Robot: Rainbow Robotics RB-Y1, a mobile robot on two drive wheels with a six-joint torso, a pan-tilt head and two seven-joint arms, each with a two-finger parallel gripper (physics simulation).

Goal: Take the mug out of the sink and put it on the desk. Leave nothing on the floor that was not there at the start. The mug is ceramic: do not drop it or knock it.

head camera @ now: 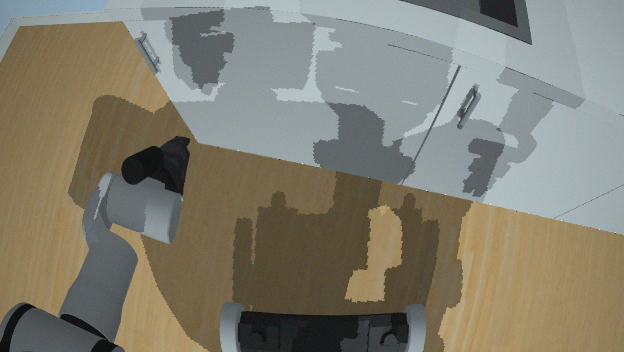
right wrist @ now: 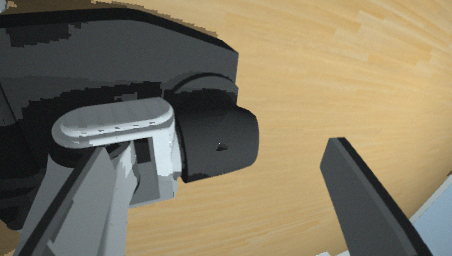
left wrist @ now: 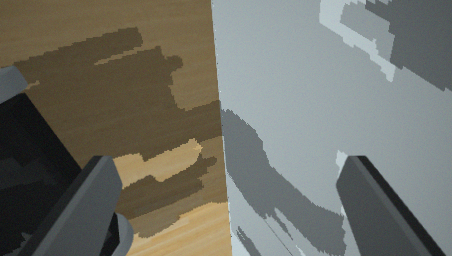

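Where they show: left gripper, fingertip midpoint: [head camera: 179, 169] [left wrist: 229, 170]; right gripper, fingertip midpoint: [right wrist: 218, 157]; robot's base, origin of the base link: [head camera: 323, 335].
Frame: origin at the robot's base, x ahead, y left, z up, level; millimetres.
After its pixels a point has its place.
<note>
The mug does not show in any of the three views. Part of the dark grey sink [head camera: 523, 33] shows at the top right of the head view, cut off by the picture's edge; its inside is mostly out of view. My left gripper [head camera: 183, 139] [left wrist: 229, 170] @(x 330, y 262, z 654 mm) is open and empty, its fingers wide apart. In the head view it appears at the lower left corner of the white cabinet front, and in the left wrist view the line between floor and cabinet runs between its fingers. My right gripper [right wrist: 218, 157] @(x -336, y -252, z 584 mm) is open and empty, over the wooden floor beside the robot's own body.
The white cabinet [head camera: 260, 122] @(x 521, y 156, z 405 mm) [left wrist: 295, 100] @(x 518, y 144, z 457 mm) crosses the head view, with one handle [head camera: 148, 53] at the left and another handle [head camera: 468, 107] at the right. Wooden floor [head camera: 540, 270] @(x 163, y -815, z 0 mm) [right wrist: 320, 65] @(x -998, y -26, z 1 mm) lies before it. My dark base [head camera: 320, 332] @(x 26, y 10, z 191 mm) [left wrist: 30, 145] @(x 67, y 148, z 185 mm) [right wrist: 100, 47] @(x -265, y -178, z 169 mm) stands on the floor.
</note>
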